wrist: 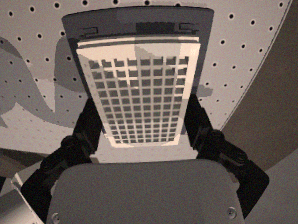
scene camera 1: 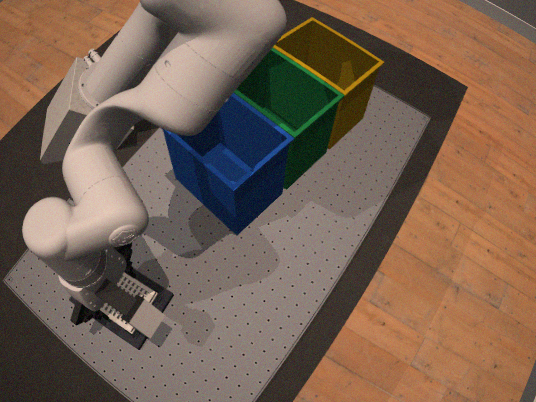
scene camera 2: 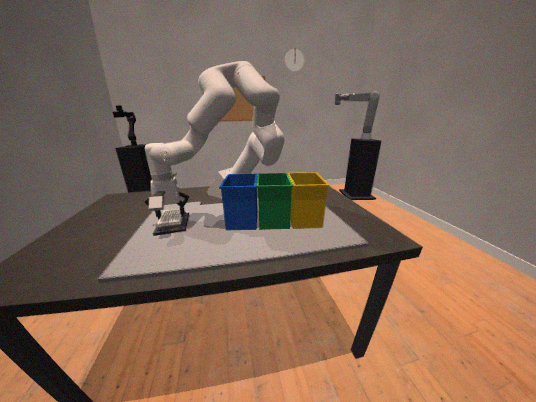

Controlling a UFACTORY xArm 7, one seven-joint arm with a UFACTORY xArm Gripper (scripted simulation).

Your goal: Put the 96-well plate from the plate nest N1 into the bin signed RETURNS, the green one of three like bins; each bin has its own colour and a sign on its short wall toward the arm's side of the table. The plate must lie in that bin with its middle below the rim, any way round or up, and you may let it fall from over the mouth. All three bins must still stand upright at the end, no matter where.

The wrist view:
my gripper: 142, 107
white 96-well plate: 129, 125
